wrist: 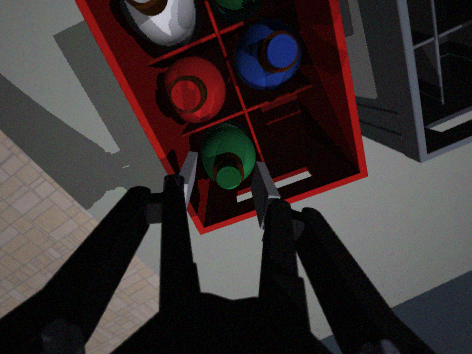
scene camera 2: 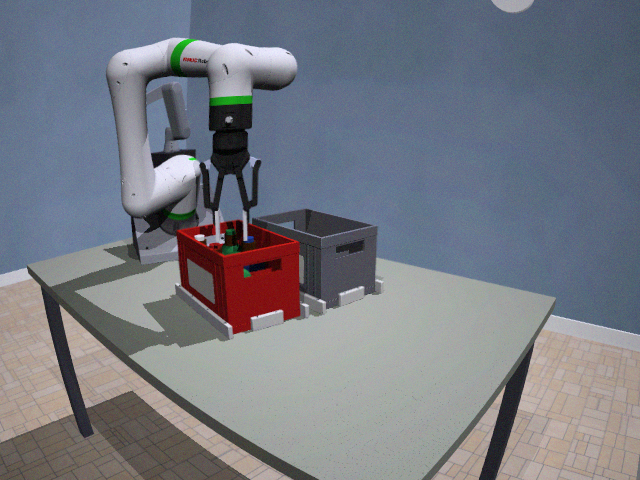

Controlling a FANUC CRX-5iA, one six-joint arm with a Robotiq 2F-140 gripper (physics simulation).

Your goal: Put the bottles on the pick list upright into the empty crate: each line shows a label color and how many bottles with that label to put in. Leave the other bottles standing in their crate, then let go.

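Places are measured from the arm's base along level axes (x ahead, y left, z up), in millimetres.
Pixels of known places: gripper, fingertip midpoint: (wrist: 225,170) (scene camera 2: 231,239); arm's base at its link origin: (scene camera 2: 178,221).
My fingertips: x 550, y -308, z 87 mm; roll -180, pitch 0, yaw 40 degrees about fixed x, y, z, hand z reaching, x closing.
Ahead of a thing's pixels: the offset from my fingertips to its middle. "spot": to the spot under its first point. Level surfaces: height alone.
My gripper (scene camera 2: 231,239) (wrist: 225,170) points down into the near end of the red crate {dz -100, dx -55, dy +60 mm} (scene camera 2: 268,297) (wrist: 354,110). It is partly open, its fingers on either side of a green-capped bottle (scene camera 2: 230,249) (wrist: 227,142), with gaps visible in the wrist view. This bottle stands in a corner cell. A red bottle {dz -102, dx -70, dy +15 mm} (wrist: 210,85), a blue bottle {dz -102, dx -43, dy +103 mm} (scene camera 2: 250,239) (wrist: 250,62), a white bottle {dz -102, dx -156, dy +46 mm} (scene camera 2: 200,237) (wrist: 175,22) and another green bottle {spot: dz -82, dx -102, dy +107 mm} (wrist: 237,3) stand in other cells. The grey crate {dz -100, dx +22, dy +278 mm} (scene camera 2: 348,279) (wrist: 414,105) stands beside; no bottle shows in its visible part. The pick list does not show.
Thin dividers {spot: dz -94, dx -24, dy +50 mm} (wrist: 242,102) split the red crate into cells; the cell beside the near green bottle is empty. White blocks {spot: dz -170, dx +83, dy +8 mm} (scene camera 2: 267,320) {spot: dz -171, dx +163, dy +233 mm} (scene camera 2: 351,296) edge both crates on the table {dz -188 mm} (scene camera 2: 387,361). The crates stand close together, their walls rising around the cells.
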